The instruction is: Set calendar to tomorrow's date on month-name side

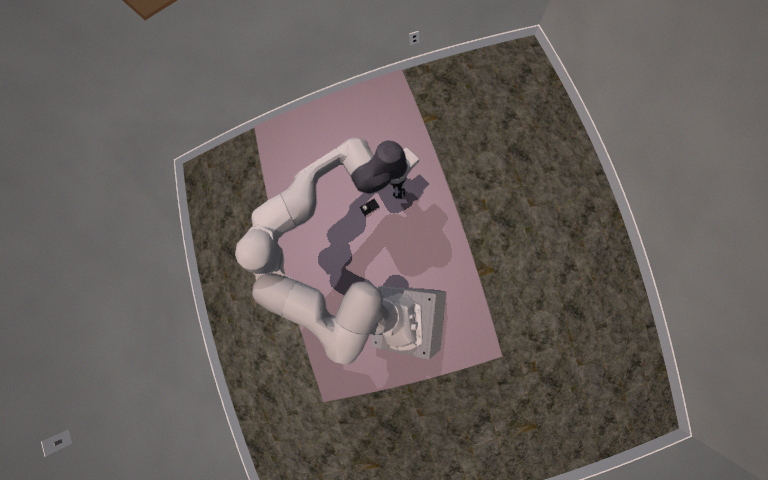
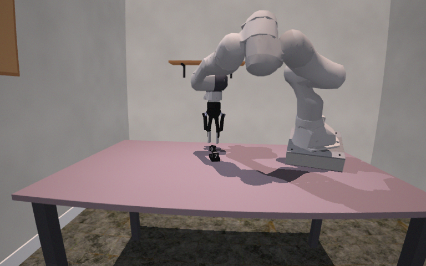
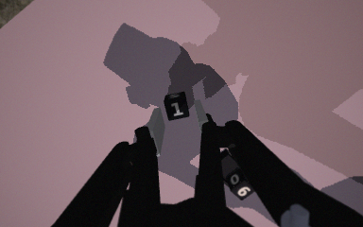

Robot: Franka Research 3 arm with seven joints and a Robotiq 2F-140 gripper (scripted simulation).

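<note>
My hand is 6 cm above the black digit cube. Round my hand: black calendar tray 3 cm behind, 15 cm to the left, 7 cm below.
</note>
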